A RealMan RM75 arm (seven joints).
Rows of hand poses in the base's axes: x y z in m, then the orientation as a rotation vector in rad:
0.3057 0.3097 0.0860 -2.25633 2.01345 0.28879
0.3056 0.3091 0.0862 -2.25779 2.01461 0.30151
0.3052 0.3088 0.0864 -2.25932 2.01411 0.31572
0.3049 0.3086 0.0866 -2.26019 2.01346 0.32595
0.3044 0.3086 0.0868 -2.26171 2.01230 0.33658
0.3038 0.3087 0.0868 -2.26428 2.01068 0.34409
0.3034 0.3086 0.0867 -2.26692 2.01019 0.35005
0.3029 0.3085 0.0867 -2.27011 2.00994 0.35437
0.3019 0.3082 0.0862 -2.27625 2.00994 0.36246
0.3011 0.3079 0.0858 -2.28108 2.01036 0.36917
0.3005 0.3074 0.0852 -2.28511 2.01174 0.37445
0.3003 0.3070 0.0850 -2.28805 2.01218 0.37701
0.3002 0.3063 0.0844 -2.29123 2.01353 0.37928
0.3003 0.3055 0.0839 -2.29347 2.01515 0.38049
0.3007 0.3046 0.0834 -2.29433 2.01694 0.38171
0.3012 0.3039 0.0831 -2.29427 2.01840 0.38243
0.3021 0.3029 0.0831 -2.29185 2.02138 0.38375
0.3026 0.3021 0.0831 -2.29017 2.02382 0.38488
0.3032 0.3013 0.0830 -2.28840 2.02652 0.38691
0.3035 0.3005 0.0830 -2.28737 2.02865 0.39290
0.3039 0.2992 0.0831 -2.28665 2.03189 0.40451
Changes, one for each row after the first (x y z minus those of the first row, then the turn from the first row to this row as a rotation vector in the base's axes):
-0.0001 -0.0006 0.0002 0.00319 0.00812 0.00079
-0.0005 -0.0009 0.0004 0.00773 0.01636 0.00238
-0.0008 -0.0011 0.0006 0.01125 0.02209 0.00354
-0.0013 -0.0011 0.0008 0.01479 0.02809 0.00527
-0.0019 -0.0010 0.0008 0.01685 0.03259 0.00758
-0.0023 -0.0011 0.0007 0.01769 0.03677 0.00937
-0.0028 -0.0012 0.0007 0.01751 0.04037 0.01126
-0.0038 -0.0015 0.0002 0.01679 0.04740 0.01468
-0.0046 -0.0018 -0.0002 0.01610 0.05331 0.01721
-0.0052 -0.0023 -0.0008 0.01485 0.05852 0.01885
-0.0054 -0.0027 -0.0010 0.01379 0.06134 0.02024
-0.0055 -0.0034 -0.0016 0.01200 0.06451 0.02134
-0.0054 -0.0042 -0.0021 0.01024 0.06682 0.02181
-0.0050 -0.0051 -0.0026 0.00919 0.06865 0.02153
-0.0045 -0.0058 -0.0029 0.00868 0.06967 0.02091
-0.0036 -0.0068 -0.0029 0.00892 0.07076 0.01851
-0.0031 -0.0076 -0.0029 0.00895 0.07180 0.01669
-0.0025 -0.0084 -0.0030 0.00919 0.07342 0.01476
-0.0022 -0.0092 -0.0030 0.01065 0.07732 0.01362
-0.0018 -0.0105 -0.0029 0.01319 0.08500 0.01242

